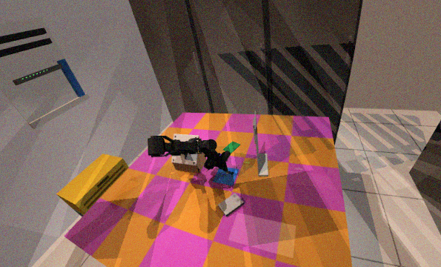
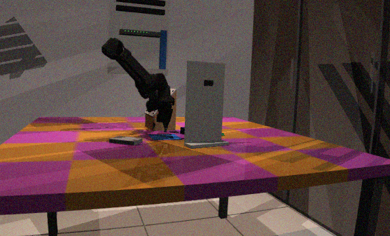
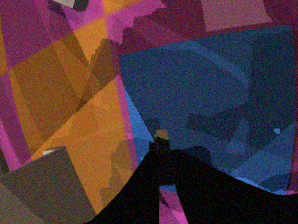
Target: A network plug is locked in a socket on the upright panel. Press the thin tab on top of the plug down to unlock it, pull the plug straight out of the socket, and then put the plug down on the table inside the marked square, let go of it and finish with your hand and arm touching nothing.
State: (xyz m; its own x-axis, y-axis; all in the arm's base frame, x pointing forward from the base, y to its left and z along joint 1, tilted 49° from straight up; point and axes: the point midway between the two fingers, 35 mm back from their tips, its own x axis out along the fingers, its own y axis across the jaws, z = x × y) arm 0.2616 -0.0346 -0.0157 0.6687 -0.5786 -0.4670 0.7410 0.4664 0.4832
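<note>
The blue marked square lies 1 cm behind my gripper tip and 4 cm below it. Also, from my gripper tip: upright grey panel: 15 cm ahead, 13 cm to the left, 10 cm above; then green patch: 7 cm behind, 24 cm to the left, 4 cm below; then flat grey box: 9 cm ahead, 17 cm to the right, 3 cm below.
</note>
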